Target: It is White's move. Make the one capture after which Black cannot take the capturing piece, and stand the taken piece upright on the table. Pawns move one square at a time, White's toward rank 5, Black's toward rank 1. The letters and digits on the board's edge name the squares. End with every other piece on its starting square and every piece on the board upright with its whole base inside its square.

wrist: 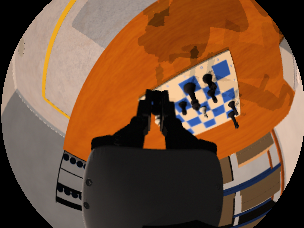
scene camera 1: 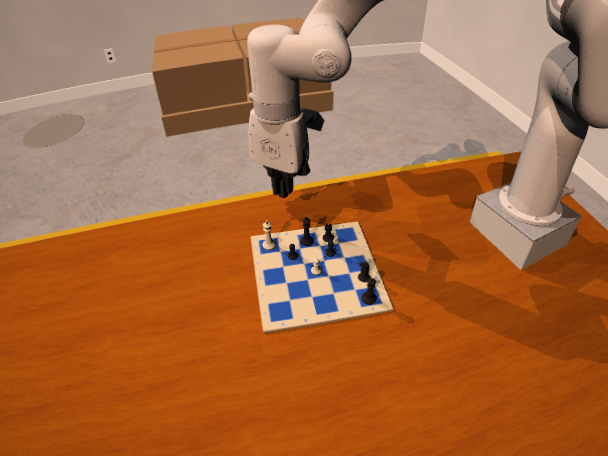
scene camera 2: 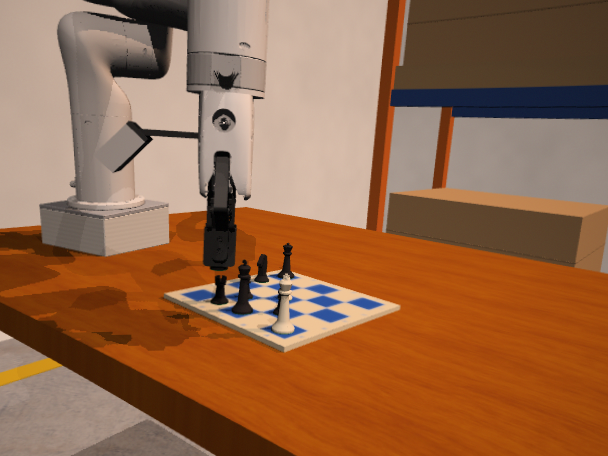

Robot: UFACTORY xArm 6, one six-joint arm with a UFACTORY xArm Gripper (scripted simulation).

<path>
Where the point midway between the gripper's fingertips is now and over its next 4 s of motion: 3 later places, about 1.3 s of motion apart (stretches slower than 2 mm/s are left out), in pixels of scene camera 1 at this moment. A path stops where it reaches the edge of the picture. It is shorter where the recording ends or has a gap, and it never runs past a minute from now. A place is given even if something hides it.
The gripper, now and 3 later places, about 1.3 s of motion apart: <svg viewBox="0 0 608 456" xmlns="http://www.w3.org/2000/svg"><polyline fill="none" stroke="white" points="283,192 284,221 281,184 265,191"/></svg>
</path>
